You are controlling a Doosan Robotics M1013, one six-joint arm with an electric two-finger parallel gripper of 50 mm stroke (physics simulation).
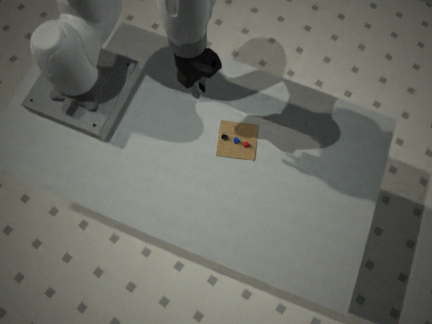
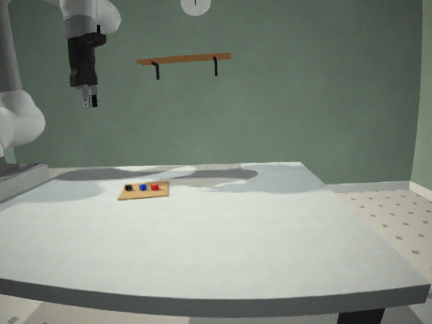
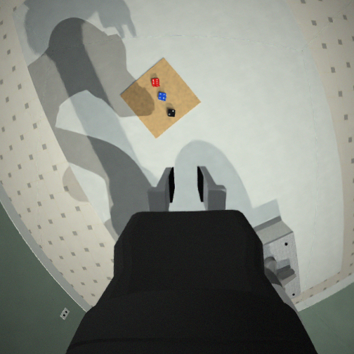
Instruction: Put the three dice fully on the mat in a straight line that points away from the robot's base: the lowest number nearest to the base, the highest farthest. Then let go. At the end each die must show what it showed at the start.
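Where they show: gripper, fingertip midpoint: (image 1: 199, 93) (image 2: 91, 107); arm's base, link origin: (image 1: 82, 84).
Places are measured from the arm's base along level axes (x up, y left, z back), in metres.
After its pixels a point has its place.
A tan square mat (image 1: 227, 153) {x -0.062, y -0.075, z -0.581 m} (image 2: 129, 196) {x -0.061, y -0.074, z -0.571 m} (image 3: 185, 102) lies on the table. Three dice stand on it in a nearly straight row leading away from the base. The black die (image 1: 224, 137) {x -0.045, y -0.026, z -0.554 m} (image 2: 128, 188) {x -0.053, y -0.029, z -0.555 m} (image 3: 171, 113) is nearest the base and shows what looks like two pips. The blue die (image 1: 236, 140) {x -0.045, y -0.024, z -0.598 m} (image 2: 143, 187) {x -0.051, y -0.028, z -0.601 m} (image 3: 162, 96) is in the middle and shows four. The red die (image 1: 246, 144) {x -0.046, y -0.027, z -0.637 m} (image 2: 155, 187) {x -0.051, y -0.033, z -0.638 m} (image 3: 155, 82) is farthest and shows six. My gripper (image 1: 199, 93) {x 0.191, y -0.005, z -0.460 m} (image 2: 90, 105) {x 0.191, y -0.005, z -0.460 m} (image 3: 185, 177) is open and empty, high above the table on the base side of the mat.
The robot's base plate (image 1: 107, 122) {x -0.019, y -0.106, z -0.140 m} (image 3: 287, 239) is fixed at one end of the table (image 1: 200, 200) {x -0.065, y -0.266, z -0.541 m} (image 2: 225, 240) {x -0.065, y -0.313, z -0.826 m}. A wooden wall shelf (image 2: 185, 59) hangs behind the table. Shadows of the arm fall across the table and part of the mat.
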